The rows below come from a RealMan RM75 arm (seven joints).
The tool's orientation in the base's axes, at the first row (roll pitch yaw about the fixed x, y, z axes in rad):
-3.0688, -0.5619, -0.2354
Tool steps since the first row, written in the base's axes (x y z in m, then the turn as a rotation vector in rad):
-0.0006, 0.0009, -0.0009, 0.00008, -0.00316, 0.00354
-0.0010, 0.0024, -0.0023, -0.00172, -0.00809, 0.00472
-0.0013, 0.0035, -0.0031, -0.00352, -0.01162, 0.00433
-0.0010, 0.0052, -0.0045, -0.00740, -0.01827, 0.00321
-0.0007, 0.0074, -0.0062, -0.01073, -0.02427, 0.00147
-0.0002, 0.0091, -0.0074, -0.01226, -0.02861, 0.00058
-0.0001, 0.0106, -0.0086, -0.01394, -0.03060, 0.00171
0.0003, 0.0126, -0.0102, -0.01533, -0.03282, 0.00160
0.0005, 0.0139, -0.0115, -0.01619, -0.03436, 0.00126
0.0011, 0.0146, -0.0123, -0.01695, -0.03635, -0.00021
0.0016, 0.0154, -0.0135, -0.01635, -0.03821, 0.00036
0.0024, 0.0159, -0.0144, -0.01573, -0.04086, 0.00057
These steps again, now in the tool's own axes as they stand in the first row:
-0.0012, -0.0007, 0.0004, 0.00258, 0.00286, -0.00278
-0.0025, -0.0020, 0.0013, 0.00270, 0.00796, -0.00447
-0.0034, -0.0030, 0.0017, 0.00170, 0.01179, -0.00491
-0.0042, -0.0046, 0.0030, -0.00077, 0.01913, -0.00569
-0.0053, -0.0067, 0.0045, -0.00326, 0.02576, -0.00568
-0.0059, -0.0084, 0.0057, -0.00413, 0.03036, -0.00551
-0.0068, -0.0098, 0.0066, -0.00452, 0.03257, -0.00725
-0.0077, -0.0118, 0.0081, -0.00528, 0.03502, -0.00779
-0.0085, -0.0130, 0.0092, -0.00587, 0.03671, -0.00788
-0.0085, -0.0137, 0.0102, -0.00689, 0.03890, -0.00693
-0.0089, -0.0146, 0.0114, -0.00572, 0.04057, -0.00700
-0.0088, -0.0151, 0.0126, -0.00458, 0.04303, -0.00670

